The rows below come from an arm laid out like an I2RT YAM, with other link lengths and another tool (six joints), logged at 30 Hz.
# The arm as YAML. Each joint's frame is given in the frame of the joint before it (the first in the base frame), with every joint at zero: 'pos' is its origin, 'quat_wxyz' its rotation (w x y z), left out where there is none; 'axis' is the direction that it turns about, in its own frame. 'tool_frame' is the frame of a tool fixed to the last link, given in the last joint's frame.
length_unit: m
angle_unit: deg
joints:
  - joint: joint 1
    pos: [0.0, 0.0, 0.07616]
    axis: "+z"
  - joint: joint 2
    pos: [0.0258, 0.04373, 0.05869]
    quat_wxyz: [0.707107, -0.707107, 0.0, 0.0]
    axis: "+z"
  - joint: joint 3
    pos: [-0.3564, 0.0, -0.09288]
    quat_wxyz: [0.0, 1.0, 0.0, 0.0]
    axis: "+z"
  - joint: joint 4
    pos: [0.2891, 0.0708, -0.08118]
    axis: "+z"
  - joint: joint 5
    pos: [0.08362, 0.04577, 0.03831]
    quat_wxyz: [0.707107, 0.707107, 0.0, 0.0]
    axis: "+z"
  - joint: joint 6
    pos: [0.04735, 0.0, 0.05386]
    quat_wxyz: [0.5, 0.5, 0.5, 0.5]
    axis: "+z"
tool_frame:
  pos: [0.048, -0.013, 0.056]
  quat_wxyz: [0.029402, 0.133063, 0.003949, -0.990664]
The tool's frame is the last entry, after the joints.
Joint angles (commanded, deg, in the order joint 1, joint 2, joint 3, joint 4, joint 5, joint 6), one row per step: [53.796, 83.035, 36.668, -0.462, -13.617, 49.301]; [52.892, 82.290, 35.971, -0.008, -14.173, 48.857]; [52.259, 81.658, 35.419, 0.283, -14.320, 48.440]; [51.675, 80.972, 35.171, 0.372, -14.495, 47.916]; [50.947, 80.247, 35.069, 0.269, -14.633, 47.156]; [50.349, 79.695, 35.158, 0.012, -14.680, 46.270]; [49.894, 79.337, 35.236, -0.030, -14.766, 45.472]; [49.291, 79.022, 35.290, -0.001, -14.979, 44.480]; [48.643, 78.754, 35.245, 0.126, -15.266, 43.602]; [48.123, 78.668, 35.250, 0.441, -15.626, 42.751]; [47.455, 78.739, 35.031, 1.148, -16.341, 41.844]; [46.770, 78.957, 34.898, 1.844, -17.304, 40.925]
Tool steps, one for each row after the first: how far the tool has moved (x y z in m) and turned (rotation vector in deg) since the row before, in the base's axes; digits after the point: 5 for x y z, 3 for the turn. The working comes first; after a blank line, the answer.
Tool pose at each row, in the base's axes (x y z in m, rotation vector in deg; the steps are taken from these numbers as rounded here): [0.21831, 0.26108, 0.16229, -87.895, -103.170, -66.166]; [0.22012, 0.25602, 0.16292, -87.717, -102.767, -66.935]; [0.22144, 0.25178, 0.16358, -87.681, -102.677, -67.656]; [0.22320, 0.24867, 0.16606, -87.379, -102.678, -68.540]; [0.22591, 0.24515, 0.16940, -87.068, -102.861, -69.550]; [0.22866, 0.24256, 0.17280, -86.677, -103.323, -70.412]; [0.23107, 0.24105, 0.17549, -86.170, -103.762, -71.181]; [0.23410, 0.23919, 0.17802, -85.552, -104.282, -71.992]; [0.23696, 0.23703, 0.17980, -85.049, -104.654, -72.713]; [0.23977, 0.23615, 0.18130, -84.331, -105.032, -73.403]; [0.24274, 0.23515, 0.18130, -83.418, -105.267, -74.016]; [0.24582, 0.23478, 0.18105, -82.342, -105.438, -74.446]

[0.00181, -0.00506, 0.00063, 0.552, -0.278, -0.209]; [0.00132, -0.00424, 0.00066, 0.271, -0.426, -0.240]; [0.00176, -0.00311, 0.00248, 0.376, -0.585, -0.098]; [0.00271, -0.00352, 0.00334, 0.293, -0.773, -0.109]; [0.00275, -0.00259, 0.00340, 0.105, -0.832, 0.038]; [0.00241, -0.00151, 0.00269, 0.142, -0.760, 0.146]; [0.00303, -0.00186, 0.00253, 0.145, -0.836, 0.216]; [0.00286, -0.00216, 0.00178, 0.164, -0.694, 0.144]; [0.00281, -0.00088, 0.00150, 0.239, -0.684, 0.304]; [0.00297, -0.00100, 0.00000, 0.390, -0.562, 0.449]; [0.00308, -0.00037, -0.00025, 0.447, -0.416, 0.620]
